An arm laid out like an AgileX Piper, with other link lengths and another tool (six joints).
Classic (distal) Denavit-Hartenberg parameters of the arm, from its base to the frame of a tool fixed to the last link. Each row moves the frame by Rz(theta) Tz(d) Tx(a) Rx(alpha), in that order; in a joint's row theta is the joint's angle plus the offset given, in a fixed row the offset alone. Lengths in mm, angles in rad.
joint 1: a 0; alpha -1.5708; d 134.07; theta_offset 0
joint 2: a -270.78; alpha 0; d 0; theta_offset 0.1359
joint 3: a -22.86; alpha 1.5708; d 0; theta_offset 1.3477
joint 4: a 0; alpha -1.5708; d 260.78; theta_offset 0
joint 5: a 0; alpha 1.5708; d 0; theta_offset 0
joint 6: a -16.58; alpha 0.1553; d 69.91; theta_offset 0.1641
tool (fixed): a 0; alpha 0; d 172.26; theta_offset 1.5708
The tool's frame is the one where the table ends.
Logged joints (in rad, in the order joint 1, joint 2, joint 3, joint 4, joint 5, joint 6), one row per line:
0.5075, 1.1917, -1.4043, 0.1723, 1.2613, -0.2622
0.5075, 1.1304, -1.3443, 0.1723, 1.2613, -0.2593
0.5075, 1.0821, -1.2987, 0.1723, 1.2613, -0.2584
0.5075, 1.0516, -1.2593, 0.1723, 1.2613, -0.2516
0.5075, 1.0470, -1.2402, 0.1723, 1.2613, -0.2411
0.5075, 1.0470, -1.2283, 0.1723, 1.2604, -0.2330
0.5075, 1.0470, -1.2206, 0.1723, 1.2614, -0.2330
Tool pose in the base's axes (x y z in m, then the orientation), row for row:
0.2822, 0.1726, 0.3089, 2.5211, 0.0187, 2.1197
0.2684, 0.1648, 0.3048, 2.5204, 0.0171, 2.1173
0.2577, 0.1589, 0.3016, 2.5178, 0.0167, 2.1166
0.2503, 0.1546, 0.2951, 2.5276, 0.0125, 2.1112
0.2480, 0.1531, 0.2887, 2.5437, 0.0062, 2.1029
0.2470, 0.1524, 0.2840, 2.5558, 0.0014, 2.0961
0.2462, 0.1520, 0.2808, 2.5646, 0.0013, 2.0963
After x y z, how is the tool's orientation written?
As angles about the fixed x, y, z axes (roll, pitch, yaw), in radians.
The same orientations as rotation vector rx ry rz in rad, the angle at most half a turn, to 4 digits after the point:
1.3254, 2.3809, 0.7496
1.3288, 2.3790, 0.7510
1.3289, 2.3768, 0.7540
1.3415, 2.3804, 0.7454
1.3613, 2.3865, 0.7308
1.3768, 2.3906, 0.7199
1.3801, 2.3968, 0.7103

